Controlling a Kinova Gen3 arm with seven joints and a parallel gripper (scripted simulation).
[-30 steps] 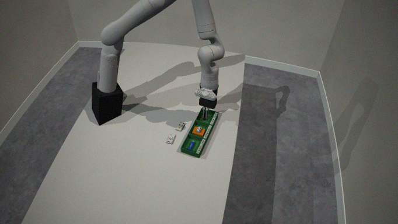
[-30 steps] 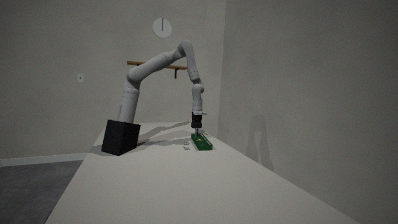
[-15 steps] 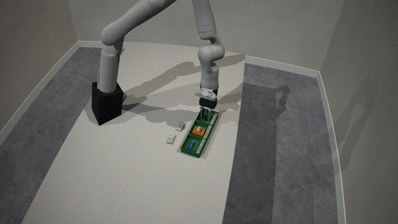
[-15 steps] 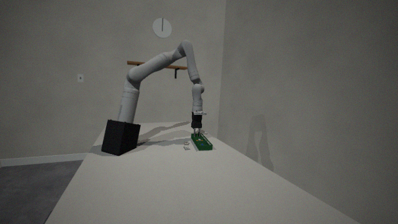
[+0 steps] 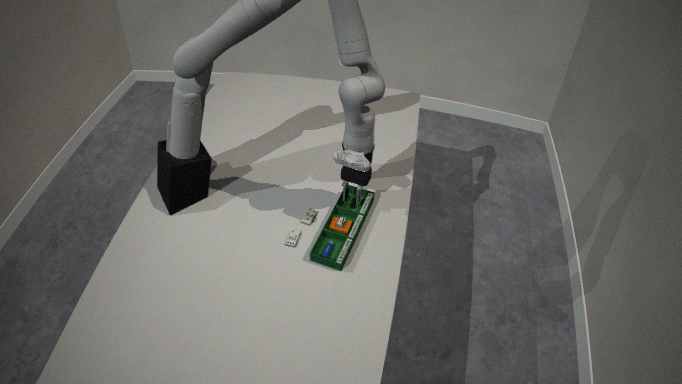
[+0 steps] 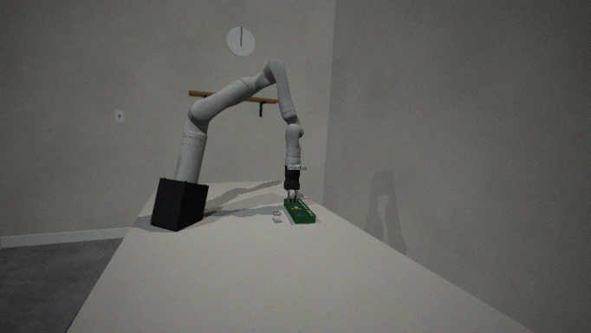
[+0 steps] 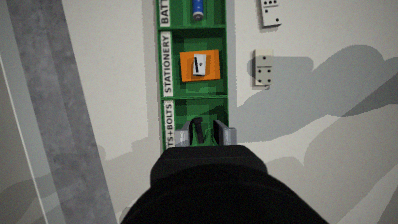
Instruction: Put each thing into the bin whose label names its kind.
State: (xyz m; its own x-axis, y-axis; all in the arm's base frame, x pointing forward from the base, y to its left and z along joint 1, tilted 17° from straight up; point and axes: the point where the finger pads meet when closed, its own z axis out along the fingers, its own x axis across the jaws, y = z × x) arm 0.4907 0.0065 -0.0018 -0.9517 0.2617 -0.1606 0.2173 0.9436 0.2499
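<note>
Now: hand 1 cm short of the black bolt and 3 cm above it. Round my hand: green three-part bin: 1 cm behind, 8 cm to the right, 2 cm below; then grey piece: 2 cm behind, 8 cm to the right, 1 cm below; then orange flat block: 2 cm behind, 8 cm to the right, 3 cm below.
</note>
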